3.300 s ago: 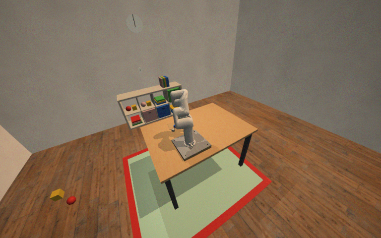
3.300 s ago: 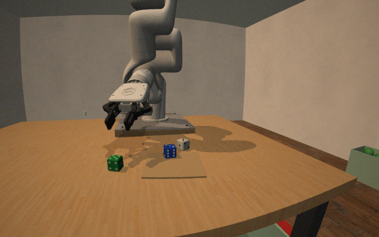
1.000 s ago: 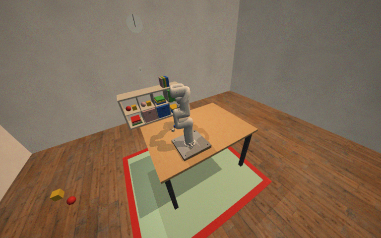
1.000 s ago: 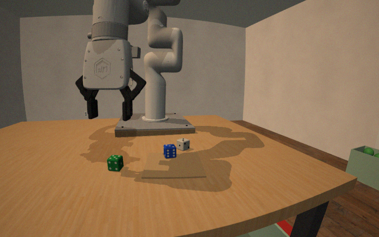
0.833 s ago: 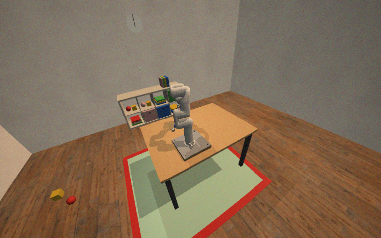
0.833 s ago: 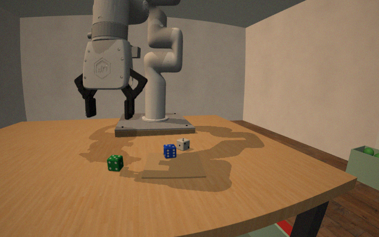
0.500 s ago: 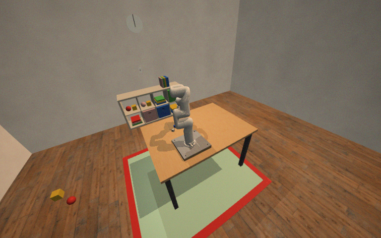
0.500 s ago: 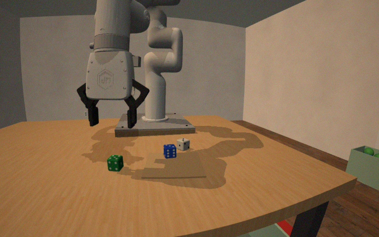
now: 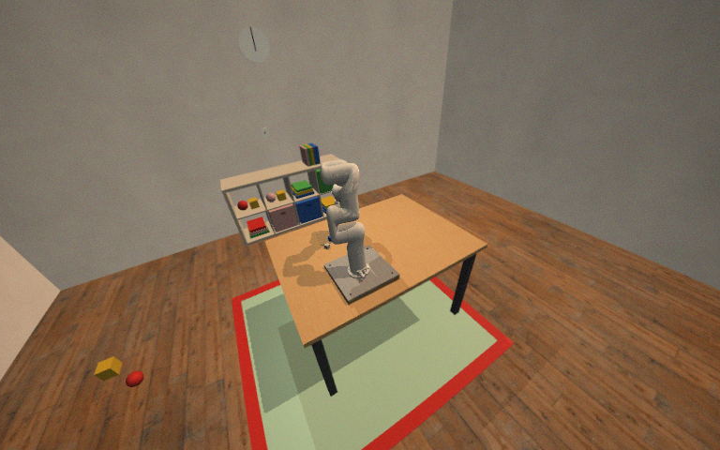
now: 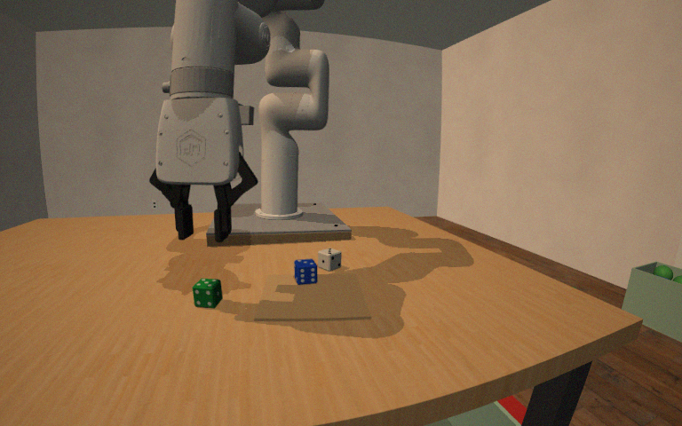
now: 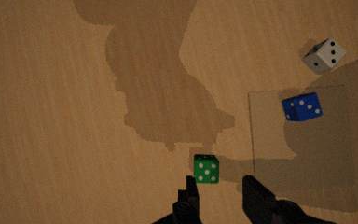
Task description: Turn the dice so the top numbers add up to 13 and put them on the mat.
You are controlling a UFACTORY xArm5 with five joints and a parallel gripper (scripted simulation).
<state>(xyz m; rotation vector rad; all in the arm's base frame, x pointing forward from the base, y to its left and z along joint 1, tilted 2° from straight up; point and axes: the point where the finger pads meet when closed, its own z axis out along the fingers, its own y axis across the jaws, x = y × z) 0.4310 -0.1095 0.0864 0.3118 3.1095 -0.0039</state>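
My hand is 9 cm above the green die. From my hand the other things lie so: blue die: 14 cm to the left, 9 cm below, 5 cm behind; then white die: 18 cm to the left, 11 cm behind, 9 cm below; then tan mat: 14 cm to the left, 11 cm below, 1 cm behind.
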